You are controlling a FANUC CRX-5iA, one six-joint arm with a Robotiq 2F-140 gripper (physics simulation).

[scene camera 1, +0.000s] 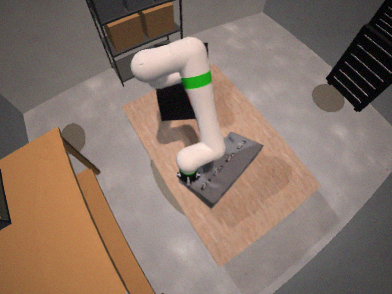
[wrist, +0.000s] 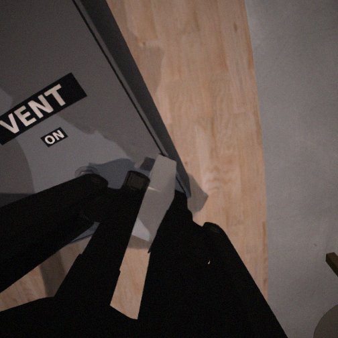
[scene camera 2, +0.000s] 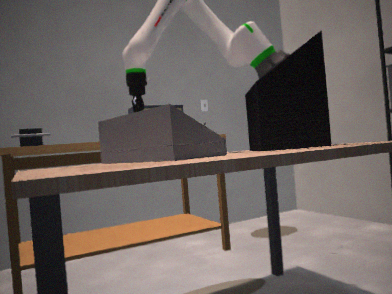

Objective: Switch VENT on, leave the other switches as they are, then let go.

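The grey sloped switch panel stands on the table. Several small switches and labels run along it in scene camera 1, too small to read. In the wrist view the VENT label and the ON label are readable. Below them a round switch base shows partly behind the gripper's linkage; its lever is hidden, so its position cannot be told. My gripper is shut and empty, pointing down at the panel's end by its edge. Contact with the VENT switch cannot be made out.
The wooden table carries the panel and the black arm pedestal. An orange-brown bench stands beside the table. A shelf rack with boxes stands behind, and a black slatted structure at the right.
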